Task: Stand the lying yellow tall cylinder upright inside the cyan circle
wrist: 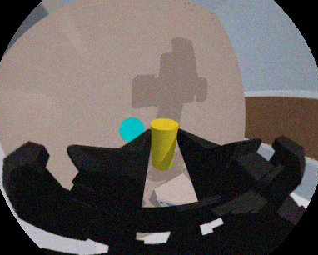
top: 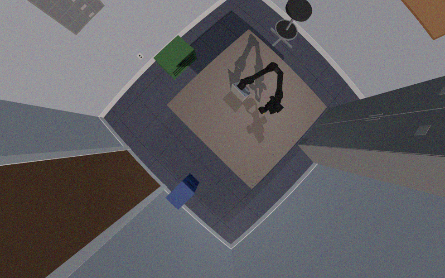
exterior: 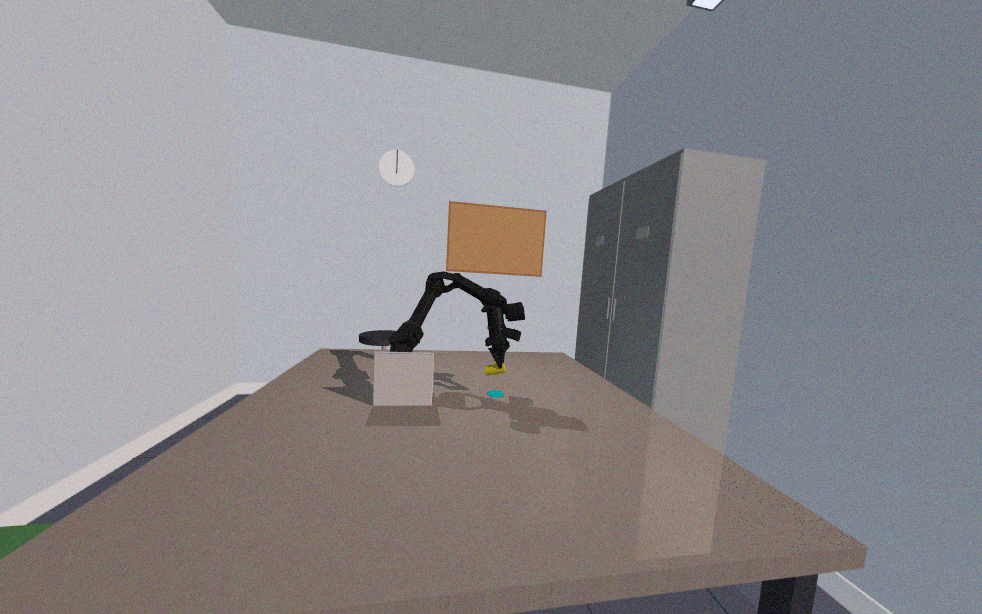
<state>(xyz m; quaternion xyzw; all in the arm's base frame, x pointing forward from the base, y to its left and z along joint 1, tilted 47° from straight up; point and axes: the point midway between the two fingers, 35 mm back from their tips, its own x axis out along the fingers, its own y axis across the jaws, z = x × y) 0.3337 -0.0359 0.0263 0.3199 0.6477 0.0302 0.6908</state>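
Now: the cyan circle 40 mm to the left of my gripper tip and 110 mm below it. From my gripper tip the other things lie so: yellow tall cylinder: 20 mm behind, 10 mm to the left, 10 mm below.
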